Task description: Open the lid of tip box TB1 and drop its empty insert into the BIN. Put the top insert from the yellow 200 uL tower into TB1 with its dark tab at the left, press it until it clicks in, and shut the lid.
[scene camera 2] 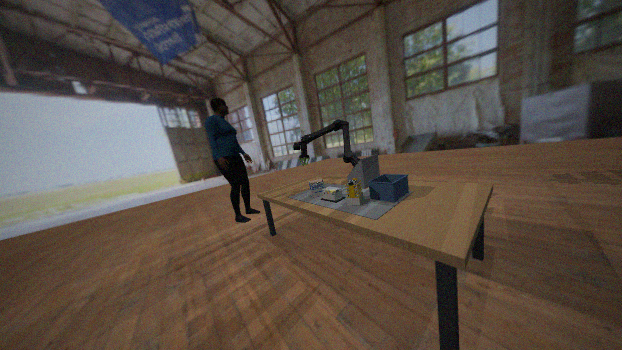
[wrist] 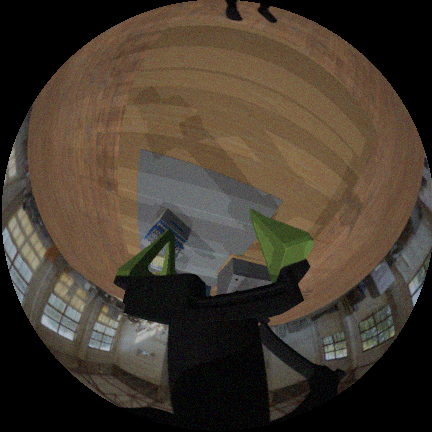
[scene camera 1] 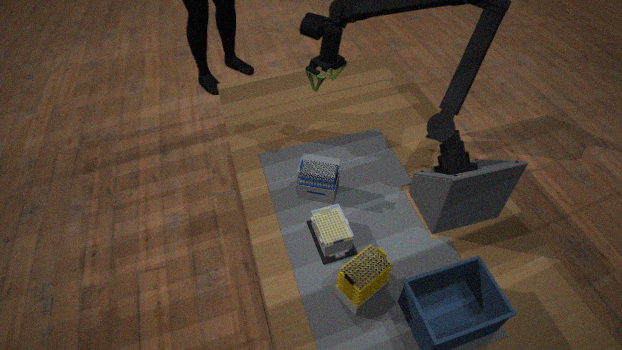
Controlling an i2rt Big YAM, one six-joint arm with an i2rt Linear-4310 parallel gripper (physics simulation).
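Tip box TB1 [scene camera 1: 332, 227] [scene camera 2: 332, 193] sits on a dark base on the mat; it has a pale top with a yellow grid, and its clear lid looks shut. The yellow 200 uL tower [scene camera 1: 364, 274] [scene camera 2: 354, 189] stands beside it on a pale base, with a dark tab at the left end of its top insert. The blue BIN [scene camera 1: 445, 281] [scene camera 2: 389, 187] stands right of the tower, and no insert shows inside. My gripper [scene camera 1: 324, 82] [scene camera 2: 304, 161] [wrist: 208, 223] is open and empty, high above the table's far end, well away from TB1, the tower and the BIN.
A blue-and-white tip box [scene camera 1: 318, 175] [scene camera 2: 316, 185] [wrist: 167, 222] stands on the grey mat [scene camera 1: 360, 150] [scene camera 2: 370, 212], beyond TB1. The arm's grey pedestal [scene camera 1: 470, 197] [scene camera 2: 367, 171] is at the mat's right edge. A person [scene camera 1: 197, 45] [scene camera 2: 224, 145] stands beyond the table.
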